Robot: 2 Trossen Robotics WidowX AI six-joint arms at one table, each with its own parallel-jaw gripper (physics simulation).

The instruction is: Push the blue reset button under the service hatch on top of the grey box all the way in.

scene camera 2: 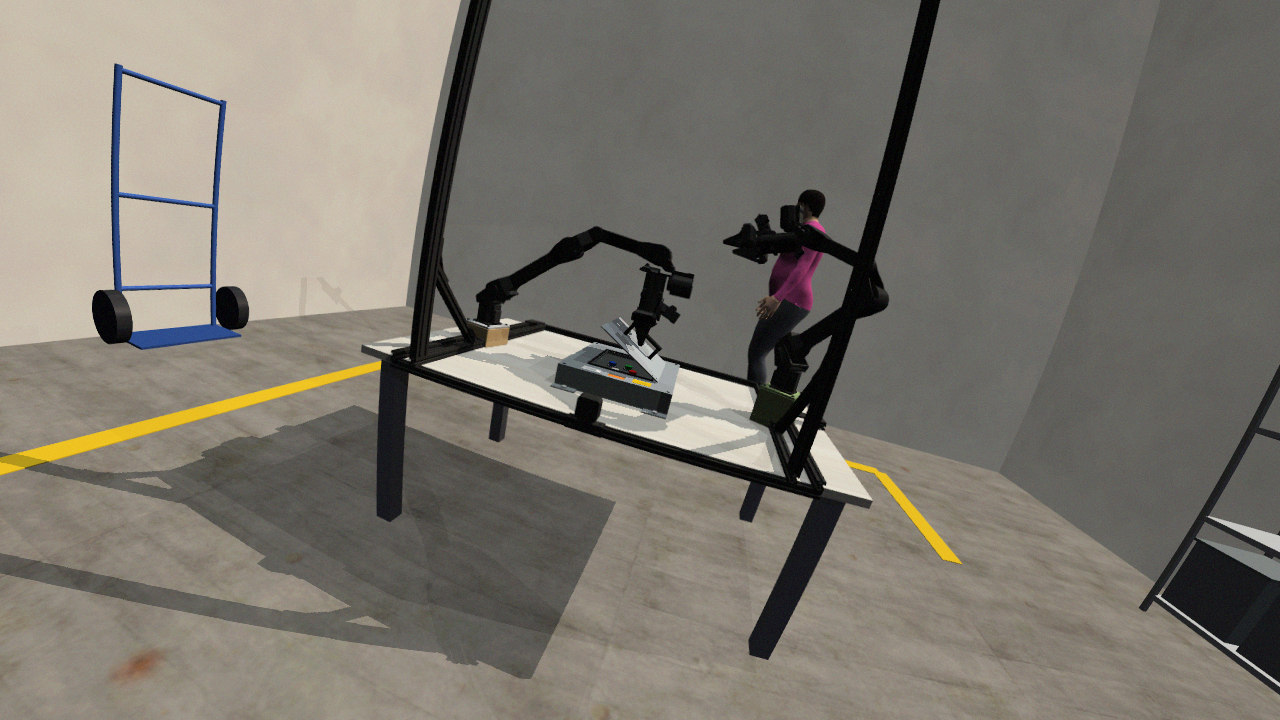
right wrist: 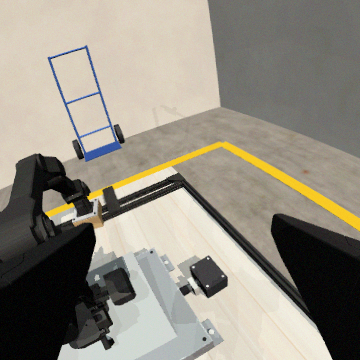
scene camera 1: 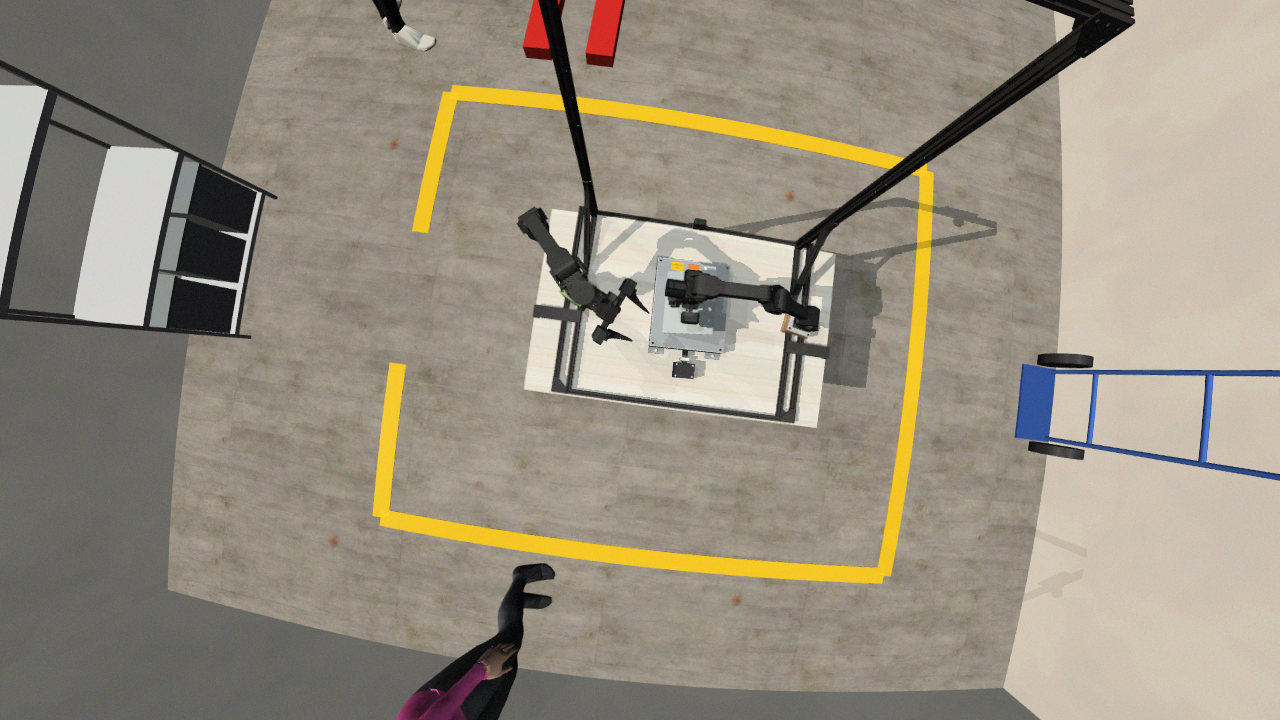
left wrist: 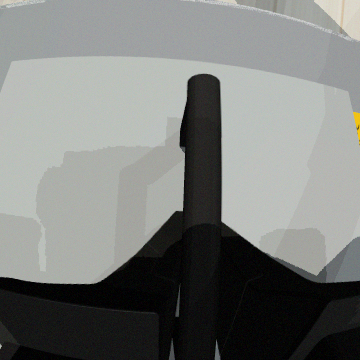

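The grey box (scene camera 1: 656, 331) (scene camera 2: 608, 386) stands on the table. Its hatch (scene camera 2: 623, 338) (left wrist: 100, 110) is raised and tilted, with the inside facing scene camera 2. The small blue button (scene camera 2: 613, 364) shows under the hatch beside green and red ones; how deep it sits is too small to tell. My left gripper (scene camera 2: 644, 338) is shut on the hatch's black handle (left wrist: 204, 140), which runs upright through the left wrist view. My right gripper (scene camera 1: 639, 325) (scene camera 2: 744, 248) (right wrist: 184, 228) is open and empty, high above the table, away from the box. The button is hidden in both wrist views.
A black block (scene camera 1: 682, 368) (scene camera 2: 588, 409) (right wrist: 209, 276) is attached beside the box. Black frame posts (scene camera 2: 450, 161) rise from the table (scene camera 2: 501, 380). A person (scene camera 2: 796, 268) in pink stands beyond the table. A blue hand truck (scene camera 2: 116, 179) stands by the wall.
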